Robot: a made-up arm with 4 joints. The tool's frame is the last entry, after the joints.
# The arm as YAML. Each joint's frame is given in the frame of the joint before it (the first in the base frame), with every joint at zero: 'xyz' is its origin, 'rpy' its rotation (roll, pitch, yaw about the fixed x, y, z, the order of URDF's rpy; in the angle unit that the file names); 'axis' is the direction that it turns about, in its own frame. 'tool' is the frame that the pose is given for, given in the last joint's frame.
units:
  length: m
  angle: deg
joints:
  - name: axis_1
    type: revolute
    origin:
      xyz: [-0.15, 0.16, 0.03]
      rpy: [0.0, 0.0, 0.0]
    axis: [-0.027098, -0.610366, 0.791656]
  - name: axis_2
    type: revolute
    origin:
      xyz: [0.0, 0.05, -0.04]
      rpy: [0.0, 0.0, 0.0]
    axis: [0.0, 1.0, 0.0]
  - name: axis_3
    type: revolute
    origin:
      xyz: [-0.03, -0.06, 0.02]
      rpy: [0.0, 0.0, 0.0]
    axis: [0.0, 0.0, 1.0]
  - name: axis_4
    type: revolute
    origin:
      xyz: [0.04, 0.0, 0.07]
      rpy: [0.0, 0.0, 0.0]
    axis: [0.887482, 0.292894, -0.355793]
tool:
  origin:
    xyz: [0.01, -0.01, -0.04]
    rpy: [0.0, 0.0, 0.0]
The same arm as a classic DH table. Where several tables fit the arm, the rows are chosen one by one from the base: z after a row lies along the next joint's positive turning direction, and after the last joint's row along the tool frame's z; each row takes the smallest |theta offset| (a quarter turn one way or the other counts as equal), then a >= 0, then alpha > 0; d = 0 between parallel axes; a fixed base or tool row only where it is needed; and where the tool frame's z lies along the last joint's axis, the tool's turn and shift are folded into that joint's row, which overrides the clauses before.
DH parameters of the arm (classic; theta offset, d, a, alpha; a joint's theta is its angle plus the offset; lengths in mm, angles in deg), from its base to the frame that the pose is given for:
base (fixed): -2.54 228.5 -156.9 37.66
axis_1: 3.21 -301.2 -1.4 -127.62
axis_2: 1.96 -40.8 -30 90
axis_3: -71.74 104.5 12.5 -110.84
axis_4: 0 47.5 12.6 110.84
tool (fixed): 71.74 -37.6 0 0

